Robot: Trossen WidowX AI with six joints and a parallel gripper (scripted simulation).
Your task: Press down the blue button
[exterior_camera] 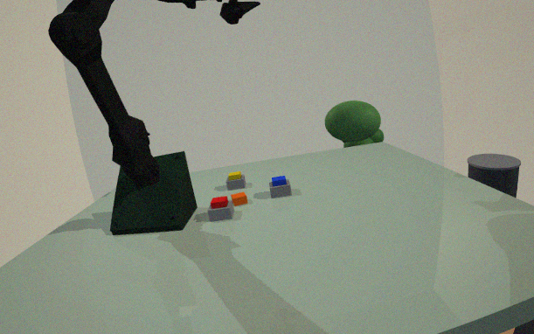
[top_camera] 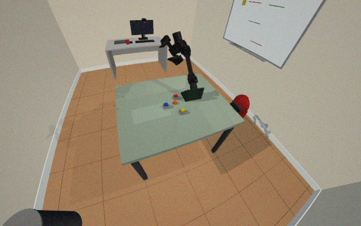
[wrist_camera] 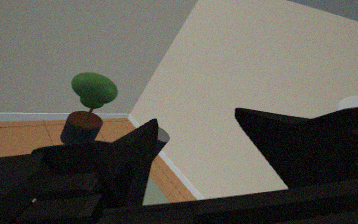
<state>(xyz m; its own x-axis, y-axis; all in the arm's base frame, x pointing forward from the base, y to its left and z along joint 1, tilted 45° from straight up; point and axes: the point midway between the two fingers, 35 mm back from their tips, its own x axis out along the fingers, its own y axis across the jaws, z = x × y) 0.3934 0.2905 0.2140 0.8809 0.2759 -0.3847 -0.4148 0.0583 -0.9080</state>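
Now: gripper tip 50 mm past the blue button, 70 mm to the left of it and 490 mm above it. Round my gripper tip: yellow button: 150 mm behind, 60 mm to the left, 490 mm below; red button: 200 mm behind, 140 mm to the right, 490 mm below; orange block: 150 mm behind, 80 mm to the right, 520 mm below.
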